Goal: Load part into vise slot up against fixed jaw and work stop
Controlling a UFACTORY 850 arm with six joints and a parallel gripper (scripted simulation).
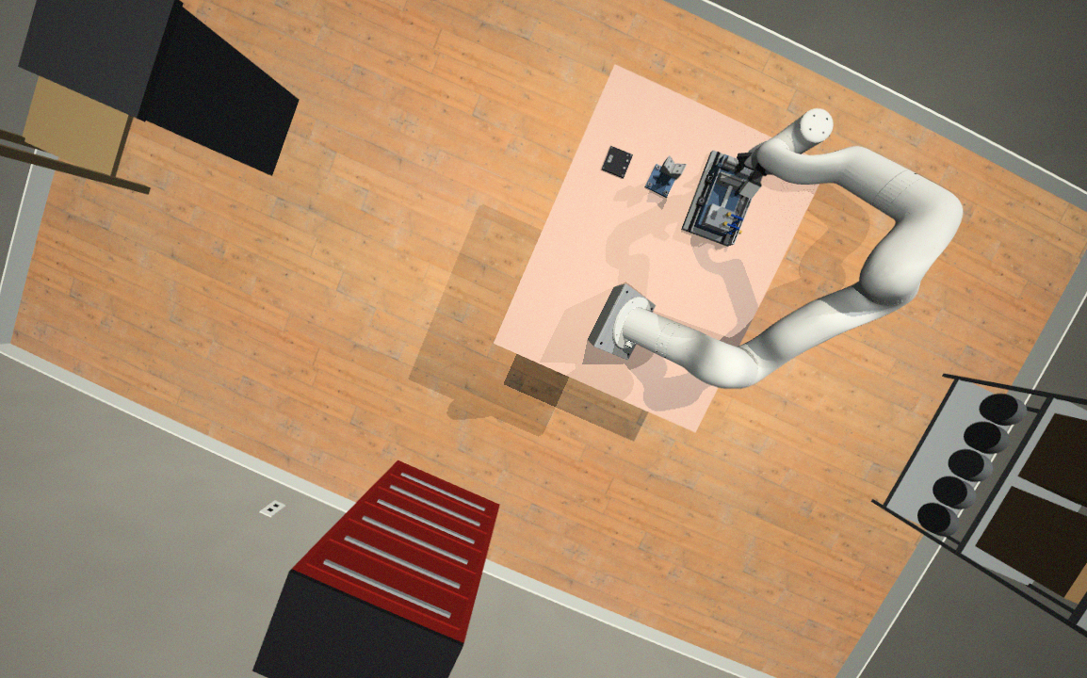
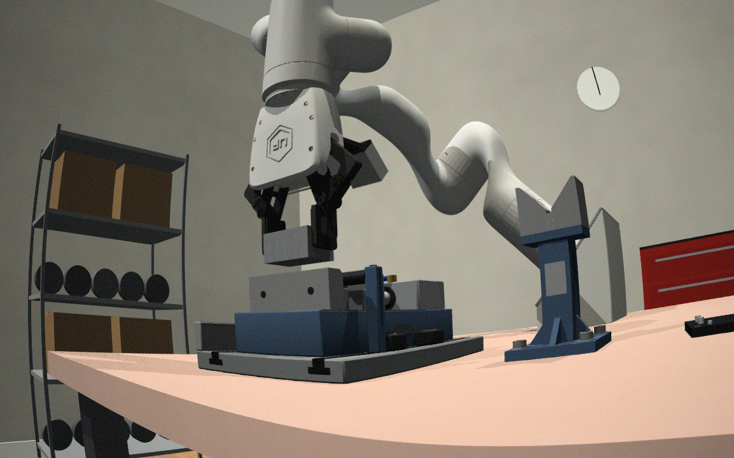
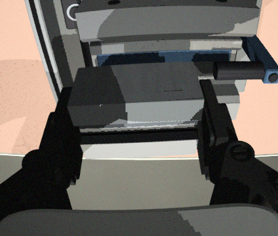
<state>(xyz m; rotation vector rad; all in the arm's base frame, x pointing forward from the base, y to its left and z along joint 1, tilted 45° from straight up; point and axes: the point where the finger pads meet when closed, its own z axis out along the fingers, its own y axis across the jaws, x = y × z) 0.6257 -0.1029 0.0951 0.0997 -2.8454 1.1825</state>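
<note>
My gripper is now 4 cm past the moving jaw, 2 cm to the right of it and 6 cm above it. Also, from my hand: cylinder rod (9 cm behind, 1 cm to the left, 6 cm below); work stop rod (7 cm to the left, 5 cm below); part (right at my hand).
</note>
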